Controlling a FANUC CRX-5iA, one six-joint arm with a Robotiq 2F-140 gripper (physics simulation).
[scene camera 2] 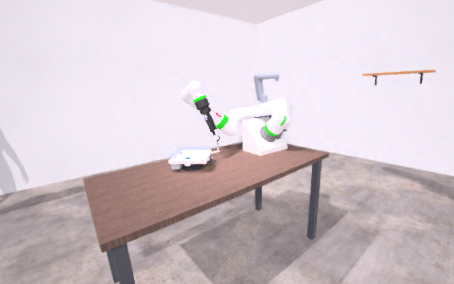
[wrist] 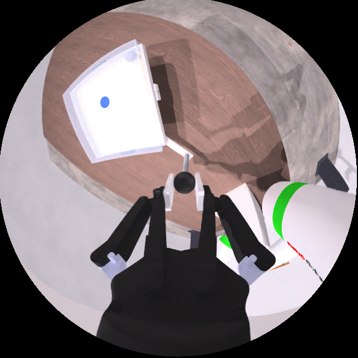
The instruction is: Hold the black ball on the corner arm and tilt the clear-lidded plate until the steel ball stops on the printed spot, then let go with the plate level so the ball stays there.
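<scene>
The white clear-lidded plate [scene camera 2: 200, 159] [wrist: 122, 125] stands over the table. Its printed blue spot [scene camera 2: 188, 158] [wrist: 104, 102] is left of the plate's middle in the wrist view. The pale steel ball [wrist: 131, 56] rests near the plate's top right corner in the wrist view, well away from the spot; I cannot make it out in the scene view. A corner arm [wrist: 177, 147] leads from the plate to an upright rod with the black ball [wrist: 184, 182] on top. My gripper [scene camera 2: 217, 138] [wrist: 184, 180] is shut on the black ball. The plate's exact tilt is hard to judge.
The brown wooden table [scene camera 2: 150, 200] [wrist: 210, 95] carries the plate and the robot's white base [scene camera 2: 255, 142]. The robot's white forearm with a green band [wrist: 290, 210] is at the right in the wrist view. A grey arm stands behind the base, and an orange wall shelf [scene camera 2: 400, 73] is at the right.
</scene>
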